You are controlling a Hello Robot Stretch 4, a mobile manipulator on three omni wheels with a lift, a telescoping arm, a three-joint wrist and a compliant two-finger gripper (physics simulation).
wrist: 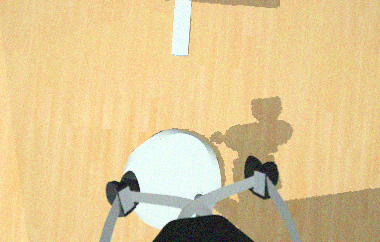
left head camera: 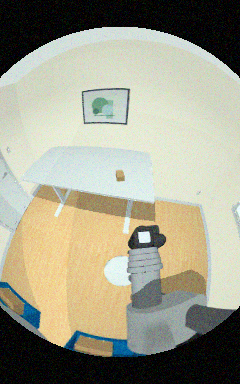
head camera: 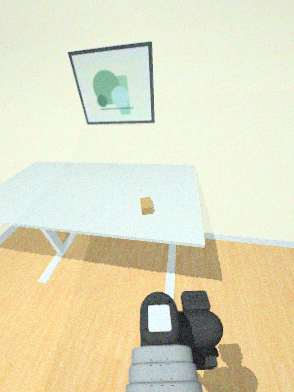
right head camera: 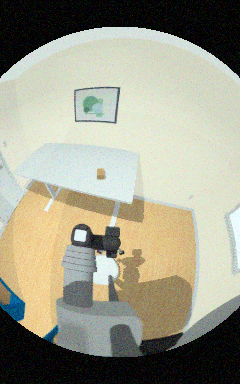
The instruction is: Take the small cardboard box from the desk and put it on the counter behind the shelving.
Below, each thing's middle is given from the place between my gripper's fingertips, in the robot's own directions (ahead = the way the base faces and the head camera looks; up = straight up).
Labels:
Right now the framed picture (head camera: 115,84) is 1240 mm ahead of my hand, 300 mm to the left of it and 620 mm above it.

